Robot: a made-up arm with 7 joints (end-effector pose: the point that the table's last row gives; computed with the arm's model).
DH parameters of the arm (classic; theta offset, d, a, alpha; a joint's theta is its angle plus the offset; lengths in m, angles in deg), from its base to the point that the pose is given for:
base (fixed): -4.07 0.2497 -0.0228 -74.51
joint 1: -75.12 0.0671 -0.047 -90
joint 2: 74 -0.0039 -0.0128 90
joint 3: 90 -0.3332 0.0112 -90
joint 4: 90 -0.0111 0.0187 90
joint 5: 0 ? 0.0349 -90
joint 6: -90 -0.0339 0.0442 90
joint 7: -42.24 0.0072 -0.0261 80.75
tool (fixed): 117.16 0.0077 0 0
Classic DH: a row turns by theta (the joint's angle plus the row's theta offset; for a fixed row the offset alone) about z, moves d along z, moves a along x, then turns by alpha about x.
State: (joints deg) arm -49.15 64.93 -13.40 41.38 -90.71 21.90 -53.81
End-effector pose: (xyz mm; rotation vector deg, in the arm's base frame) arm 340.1 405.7 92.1 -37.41 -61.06 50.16
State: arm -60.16 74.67 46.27 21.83 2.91 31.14 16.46
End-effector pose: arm 243.1 478.0 331.5 -81.56 103.77 -119.59
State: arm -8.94 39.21 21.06 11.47 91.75 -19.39 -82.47
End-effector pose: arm 146.0 385.7 -52.9 61.19 -12.58 -70.39
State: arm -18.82 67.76 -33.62 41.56 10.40 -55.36 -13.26
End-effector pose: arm 107.0 468.1 -12.0 20.38 -90.04 -40.98
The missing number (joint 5, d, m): 0.149
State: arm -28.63 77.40 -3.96 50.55 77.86 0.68 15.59
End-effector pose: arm 151.3 547.2 150.1 126.50 -73.23 -79.14
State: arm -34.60 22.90 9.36 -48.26 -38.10 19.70 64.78
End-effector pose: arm 208.4 93.2 72.7 -1.45 -90.94 120.25
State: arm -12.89 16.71 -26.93 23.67 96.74 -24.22 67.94
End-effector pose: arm 95.2 164.3 -236.9 12.85 -168.84 -12.40
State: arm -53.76 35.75 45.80 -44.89 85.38 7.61 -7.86
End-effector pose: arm 214.8 286.0 213.1 -102.09 86.59 -38.06
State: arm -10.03 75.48 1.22 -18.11 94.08 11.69 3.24
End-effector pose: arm 169.8 387.3 162.1 -91.38 99.56 77.37
